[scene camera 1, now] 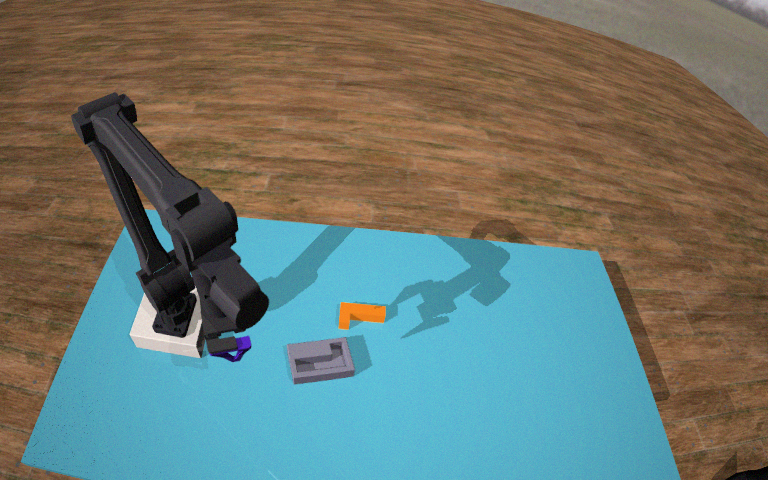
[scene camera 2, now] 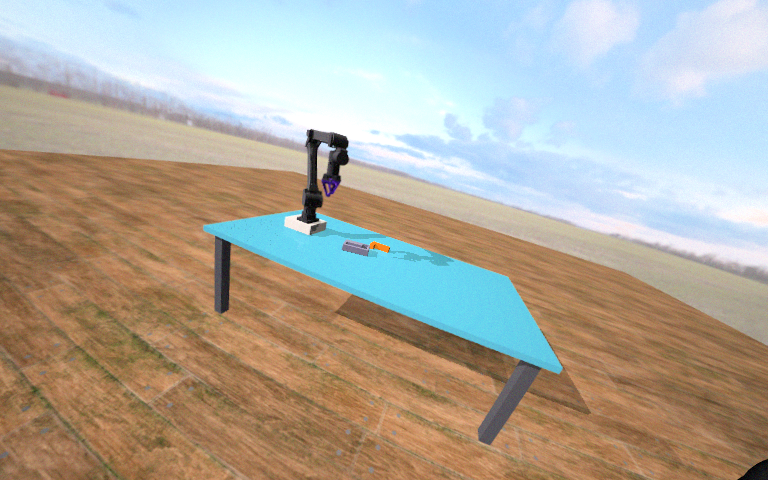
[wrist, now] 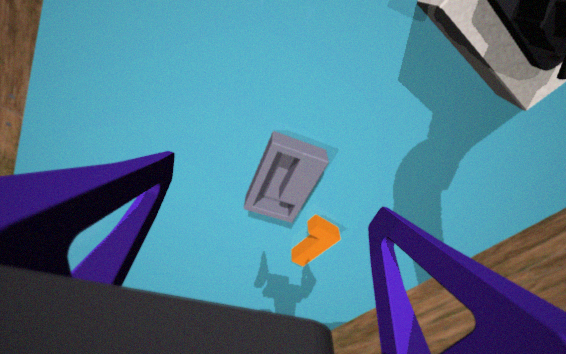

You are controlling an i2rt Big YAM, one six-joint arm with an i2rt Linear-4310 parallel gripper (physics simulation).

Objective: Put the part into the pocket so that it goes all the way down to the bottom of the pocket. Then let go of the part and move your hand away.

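Frame: origin at the arm's base, x ahead, y left, z up, level; metres.
Where they show: gripper, between the fingertips: [scene camera 1: 231,336] [scene camera 2: 329,195] [wrist: 280,192]; arm's base, origin of its link: [scene camera 1: 175,314] [scene camera 2: 308,220].
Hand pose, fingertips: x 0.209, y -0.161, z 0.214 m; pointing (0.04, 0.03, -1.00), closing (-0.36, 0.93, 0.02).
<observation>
Things, the pixels of their top centre, and the offset from my fingertips. Level surfaces: height alone.
- orange L-shaped part, centre of its top: [wrist: 309,247] [scene camera 1: 362,314] [scene camera 2: 380,245] dx +0.241, dy +0.257, dz -0.241 m
- grey block, centre of its top: [wrist: 283,187] [scene camera 1: 320,356] [scene camera 2: 357,244] dx +0.150, dy +0.120, dz -0.235 m
- blue table, height of its surface: dz -0.271 m
The orange L-shaped part [scene camera 1: 368,313] [scene camera 2: 380,247] [wrist: 325,234] lies flat on the blue table, outside the pocket. The grey block [scene camera 1: 308,349] [scene camera 2: 355,249] [wrist: 310,172] with the L-shaped pocket sits close beside it, a small gap between them. The pocket is empty. My gripper [scene camera 1: 231,348] [scene camera 2: 330,192] [wrist: 280,192] is open, with nothing between its purple fingers. It hangs high above the table near the arm's base, pointing down. In the wrist view, the block and part show between and beyond the widely spread fingers, far below. One finger is largely hidden in scene camera 1's view.
The arm stands on a white base block [scene camera 1: 164,342] [scene camera 2: 303,225] [wrist: 500,82] at one end of the blue table [scene camera 1: 481,396] [scene camera 2: 453,300] [wrist: 150,75]. The arm's shadow falls near the part. A dark shape [scene camera 1: 753,474] [scene camera 2: 758,472] is cut off at the lower right of both scene views.
</observation>
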